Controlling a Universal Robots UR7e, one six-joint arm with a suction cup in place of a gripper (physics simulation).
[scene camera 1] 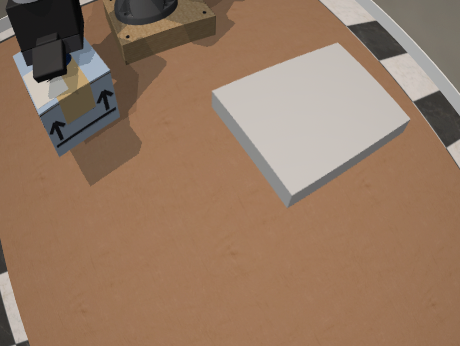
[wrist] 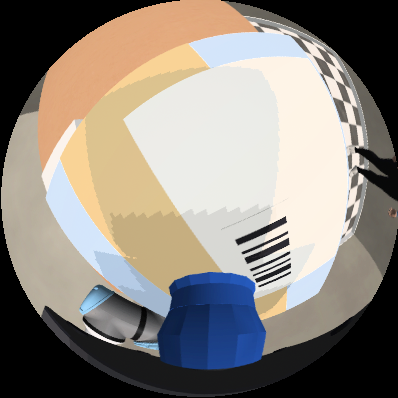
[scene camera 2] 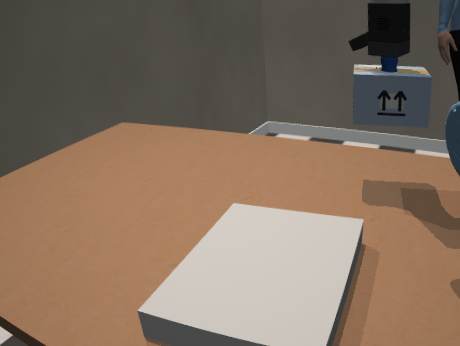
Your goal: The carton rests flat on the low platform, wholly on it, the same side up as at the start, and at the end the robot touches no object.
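Seen in the pictures: hand at its tool point: [wrist: 210,271] [scene camera 2: 389,76]; arm's base at its link origin: [scene camera 1: 145,6].
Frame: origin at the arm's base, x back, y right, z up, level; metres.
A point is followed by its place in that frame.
The light-blue carton [scene camera 1: 82,112] {x -0.417, y 0.124, z 0.150 m} [scene camera 2: 391,100] {x -0.327, y 0.104, z 0.144 m} [wrist: 310,150] hangs in the air above the table, upright, its arrows pointing up and its taped, labelled top facing up. My gripper, a blue suction cup [scene camera 1: 68,59] [scene camera 2: 389,64] [wrist: 212,320], is on the carton's top and holds it. The carton's shadow lies on the table apart from it. The low platform [scene camera 1: 310,117] {x -0.397, y -0.238, z -0.019 m} [scene camera 2: 265,270] {x -0.359, y -0.293, z -0.018 m} is a flat light-grey slab on the table. It stands right of the carton in the first scene view and nearer the camera in the second. In the wrist view the carton hides most of what is below.
The wooden table [scene camera 1: 230,270] {x -0.608, y -0.034, z -0.066 m} [scene camera 2: 125,185] {x -0.876, y -0.149, z -0.066 m} [wrist: 150,30] {x -0.775, y 0.044, z -0.066 m} carries the platform. The robot's base stands on a wooden block [scene camera 1: 170,42] {x -0.109, y -0.040, z -0.046 m} between the carton and the platform at the back in the first scene view. A person's arm [scene camera 2: 444,30] shows behind the table. A checkered floor [wrist: 345,100] lies beyond it.
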